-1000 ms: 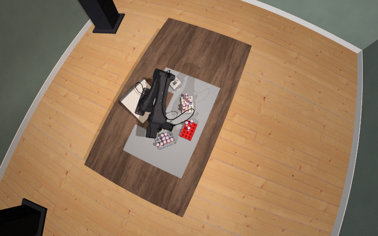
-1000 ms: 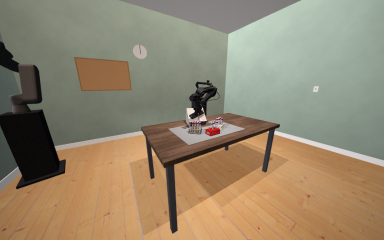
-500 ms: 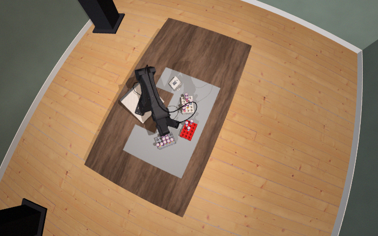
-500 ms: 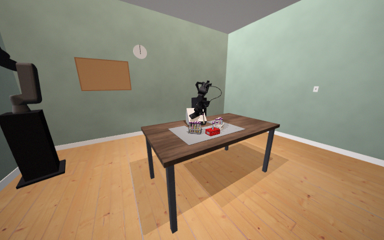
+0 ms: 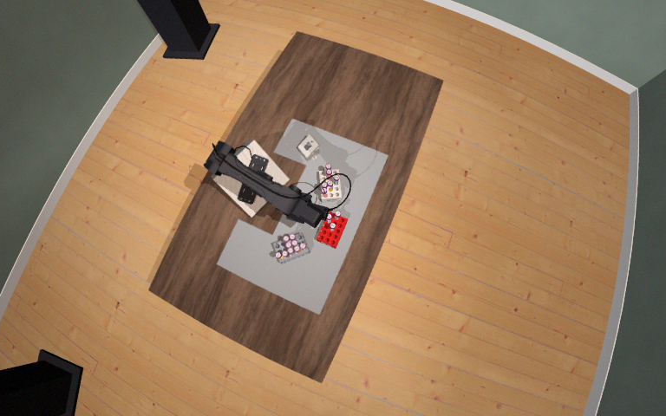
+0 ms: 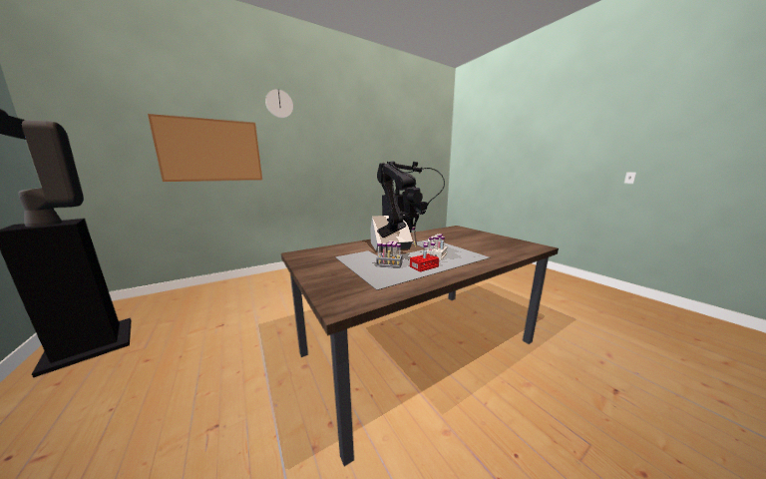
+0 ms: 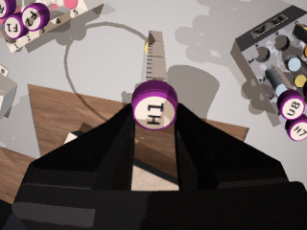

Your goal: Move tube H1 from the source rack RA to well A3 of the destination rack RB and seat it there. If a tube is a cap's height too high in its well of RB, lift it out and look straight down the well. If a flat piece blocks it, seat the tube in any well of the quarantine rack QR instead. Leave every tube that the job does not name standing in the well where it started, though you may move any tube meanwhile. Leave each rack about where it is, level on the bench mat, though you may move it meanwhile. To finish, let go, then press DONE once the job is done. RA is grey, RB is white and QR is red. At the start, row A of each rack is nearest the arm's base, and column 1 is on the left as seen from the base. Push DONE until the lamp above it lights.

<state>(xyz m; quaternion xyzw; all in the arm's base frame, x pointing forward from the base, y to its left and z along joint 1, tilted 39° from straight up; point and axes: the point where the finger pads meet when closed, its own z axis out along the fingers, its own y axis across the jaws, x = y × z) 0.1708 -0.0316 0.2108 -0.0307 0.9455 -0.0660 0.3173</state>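
My gripper is now 60 mm above the tube H1, 10 mm to the right of it and 10 mm short of it. Also, from my hand: red rack QR: 170 mm below, 110 mm ahead, 30 mm to the right; grey rack RA: 170 mm below, 130 mm to the right, 40 mm behind; white rack RB: 170 mm below, 160 mm to the left, 60 mm ahead.
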